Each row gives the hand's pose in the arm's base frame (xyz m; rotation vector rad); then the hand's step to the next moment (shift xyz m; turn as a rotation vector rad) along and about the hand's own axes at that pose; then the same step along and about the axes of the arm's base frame.
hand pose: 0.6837 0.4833 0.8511 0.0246 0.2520 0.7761
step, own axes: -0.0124 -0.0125 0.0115 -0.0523 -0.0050 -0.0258
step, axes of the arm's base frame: 0.0028 -0.0168 0.0124 -0.0384 -0.0418 -0.0143
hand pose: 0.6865 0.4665 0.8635 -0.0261 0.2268 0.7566
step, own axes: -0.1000 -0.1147 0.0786 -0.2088 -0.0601 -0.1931
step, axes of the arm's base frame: 0.0232 -0.1430 0.0913 -0.1435 -0.2055 -0.1473
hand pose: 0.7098 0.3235 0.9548 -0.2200 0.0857 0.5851
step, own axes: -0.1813 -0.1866 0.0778 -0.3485 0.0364 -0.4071
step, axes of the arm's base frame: -0.0455 -0.2310 0.1354 -0.3171 -0.2516 -0.3531
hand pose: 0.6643 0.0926 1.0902 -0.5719 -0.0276 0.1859
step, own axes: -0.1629 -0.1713 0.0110 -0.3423 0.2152 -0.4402
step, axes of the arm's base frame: -0.1323 -0.1651 0.1060 -0.3383 -0.1208 -0.4777
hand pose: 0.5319 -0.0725 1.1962 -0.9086 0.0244 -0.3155
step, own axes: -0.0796 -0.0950 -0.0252 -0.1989 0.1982 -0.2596
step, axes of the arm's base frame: -0.1044 -0.0515 0.0495 -0.1782 -0.0313 -0.3369
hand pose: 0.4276 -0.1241 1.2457 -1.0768 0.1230 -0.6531
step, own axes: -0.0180 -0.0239 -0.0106 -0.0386 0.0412 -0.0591
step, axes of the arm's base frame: -0.0291 -0.0057 0.0112 -0.0369 -0.0120 -0.0719
